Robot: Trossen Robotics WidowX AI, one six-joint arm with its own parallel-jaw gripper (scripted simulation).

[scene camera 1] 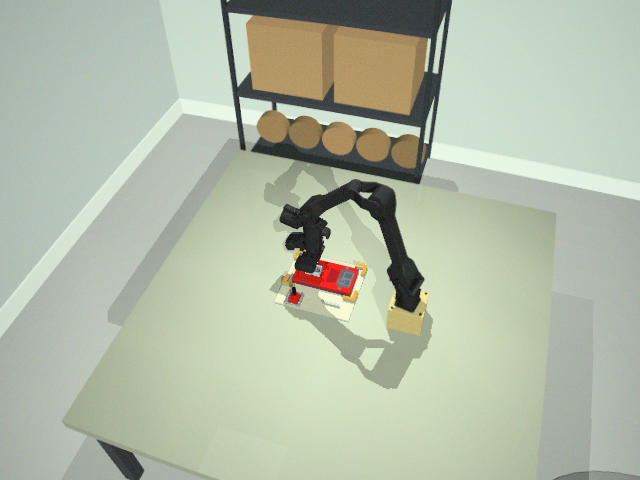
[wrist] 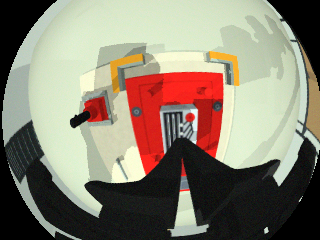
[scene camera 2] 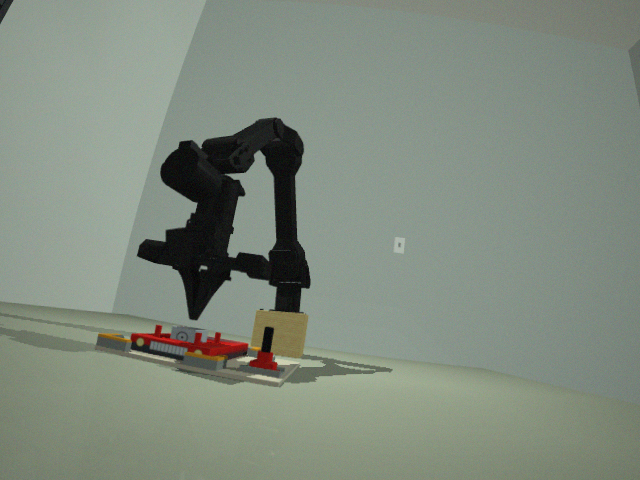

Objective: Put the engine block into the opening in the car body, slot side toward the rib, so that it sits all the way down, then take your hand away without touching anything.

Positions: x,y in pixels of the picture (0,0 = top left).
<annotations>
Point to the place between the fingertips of the gripper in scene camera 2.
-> At 193,319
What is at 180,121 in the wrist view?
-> A grey engine block.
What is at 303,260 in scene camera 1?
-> The gripper.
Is the gripper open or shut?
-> Shut.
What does the gripper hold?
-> Nothing.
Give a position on a red car body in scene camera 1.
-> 335,278
</annotations>
